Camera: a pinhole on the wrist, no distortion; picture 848 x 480 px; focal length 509.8 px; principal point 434.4 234.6 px. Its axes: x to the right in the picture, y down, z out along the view. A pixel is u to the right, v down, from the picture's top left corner.
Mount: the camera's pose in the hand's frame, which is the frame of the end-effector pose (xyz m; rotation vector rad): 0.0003 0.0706 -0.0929 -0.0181 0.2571 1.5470
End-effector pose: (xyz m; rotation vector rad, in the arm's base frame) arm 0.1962 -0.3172 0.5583 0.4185 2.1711 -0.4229
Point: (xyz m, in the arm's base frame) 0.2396 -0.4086 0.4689
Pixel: 25.7 222.4
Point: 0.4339 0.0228 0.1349
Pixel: 811.6 21.3
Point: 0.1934 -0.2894 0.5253
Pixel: 111.7 134.2
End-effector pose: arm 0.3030 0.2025 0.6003 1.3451 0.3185 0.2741
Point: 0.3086 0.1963 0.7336
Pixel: 571.5 338.7
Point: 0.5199 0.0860 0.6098
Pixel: 191.4 28.2
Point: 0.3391 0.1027 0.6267
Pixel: 158.1 329.1
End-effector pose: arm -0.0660 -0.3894 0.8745 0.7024 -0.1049 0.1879
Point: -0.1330 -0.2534 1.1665
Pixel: 796.3 316.1
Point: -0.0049 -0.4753 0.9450
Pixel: 61.1 148.9
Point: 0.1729 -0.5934 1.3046
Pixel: 349.2 65.8
